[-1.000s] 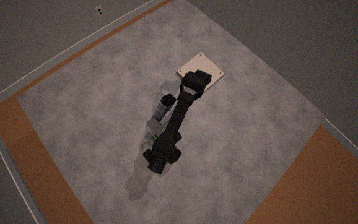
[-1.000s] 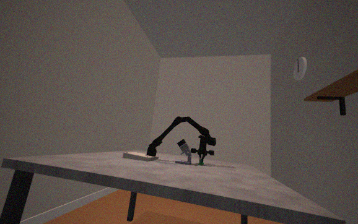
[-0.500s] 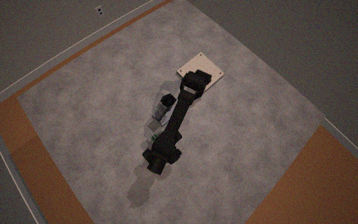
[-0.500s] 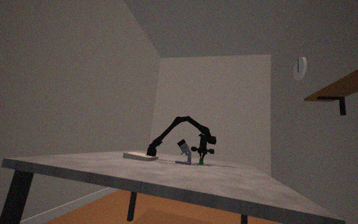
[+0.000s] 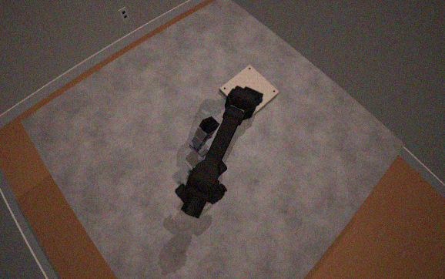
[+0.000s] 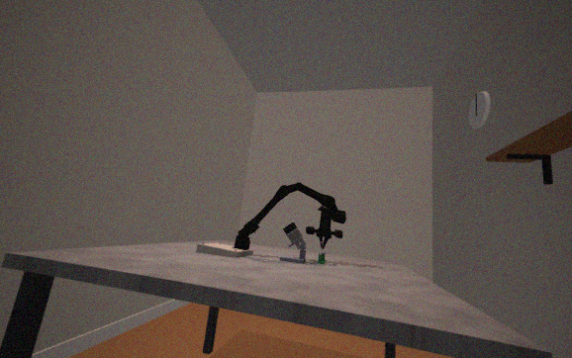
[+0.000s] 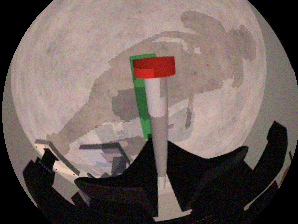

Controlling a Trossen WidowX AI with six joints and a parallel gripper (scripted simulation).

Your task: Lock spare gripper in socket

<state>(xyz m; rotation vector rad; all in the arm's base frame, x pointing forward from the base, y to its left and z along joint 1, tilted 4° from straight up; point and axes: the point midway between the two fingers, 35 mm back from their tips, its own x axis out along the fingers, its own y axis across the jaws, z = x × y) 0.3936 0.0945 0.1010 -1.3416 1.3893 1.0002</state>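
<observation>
My gripper tip is 40 mm above the green holder and 10 mm to the right of it. Round my gripper tip: spare gripper: 130 mm behind, 100 mm to the right, 50 mm above; grey mount: 110 mm behind, 100 mm to the right, 10 mm below.
</observation>
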